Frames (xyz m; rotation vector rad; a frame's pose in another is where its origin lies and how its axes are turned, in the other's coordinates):
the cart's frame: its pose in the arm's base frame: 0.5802 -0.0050 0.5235 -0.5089 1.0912 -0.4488
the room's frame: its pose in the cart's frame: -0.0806 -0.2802 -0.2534 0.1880 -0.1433 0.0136
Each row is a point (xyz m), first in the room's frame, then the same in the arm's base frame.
Working: the room's frame: its pose in the arm's base frame: 0.2905 -0.2249 0.6537 -0.3618 0.9042 -0.4902

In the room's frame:
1: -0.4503 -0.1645 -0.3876
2: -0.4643 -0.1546 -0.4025
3: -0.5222 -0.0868 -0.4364
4: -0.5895 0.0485 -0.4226
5: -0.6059 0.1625 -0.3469
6: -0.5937 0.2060 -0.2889
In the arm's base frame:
1: -0.3016 -0.1520 0.8088
2: -0.3186 -0.1375 0.8045
3: -0.3595 -0.0526 0.7896
4: -0.3494 0.0981 0.7746
5: -0.2676 0.2090 0.7722
6: -0.2030 0.2439 0.7758

